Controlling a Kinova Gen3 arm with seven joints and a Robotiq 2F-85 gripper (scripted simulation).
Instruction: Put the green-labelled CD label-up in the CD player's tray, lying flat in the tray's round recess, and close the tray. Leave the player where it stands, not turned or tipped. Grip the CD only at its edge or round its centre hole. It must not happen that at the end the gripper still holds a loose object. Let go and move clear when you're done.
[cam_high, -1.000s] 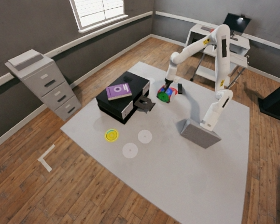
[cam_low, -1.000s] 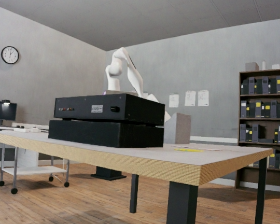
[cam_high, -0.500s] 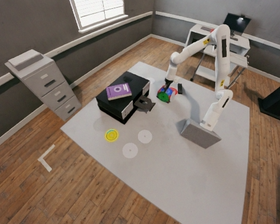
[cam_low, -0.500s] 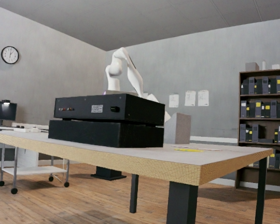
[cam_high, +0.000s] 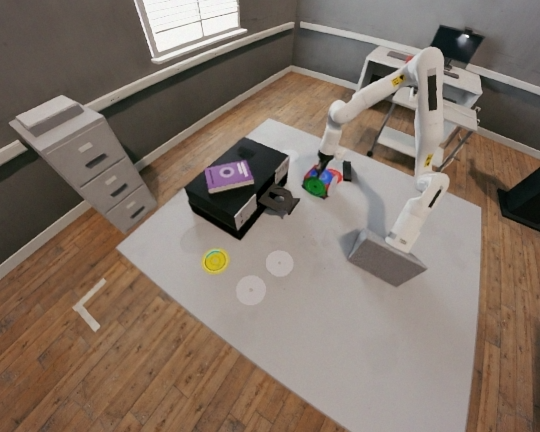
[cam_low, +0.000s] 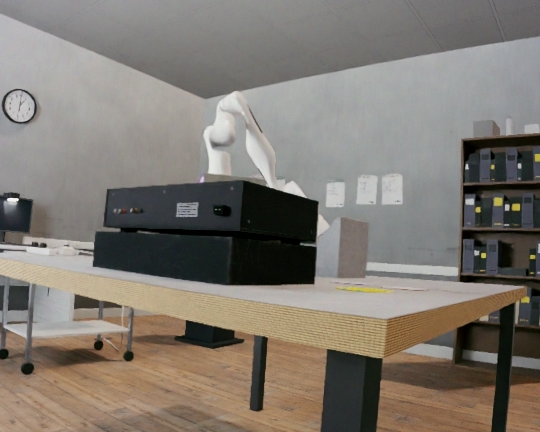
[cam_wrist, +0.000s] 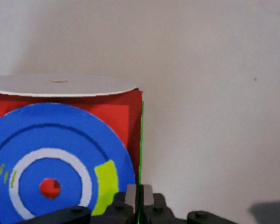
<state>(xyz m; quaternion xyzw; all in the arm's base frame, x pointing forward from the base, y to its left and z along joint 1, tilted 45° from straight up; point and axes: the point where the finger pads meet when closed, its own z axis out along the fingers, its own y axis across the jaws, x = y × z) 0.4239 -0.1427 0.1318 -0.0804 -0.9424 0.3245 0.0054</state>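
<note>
Right now the CD is 1 cm to the left of my hand and 8 cm below it. From my hand the other things lie so: purple book (33 cm ahead, 28 cm to the left, 7 cm above); black block (11 cm behind, 26 cm to the right, 12 cm below).
</note>
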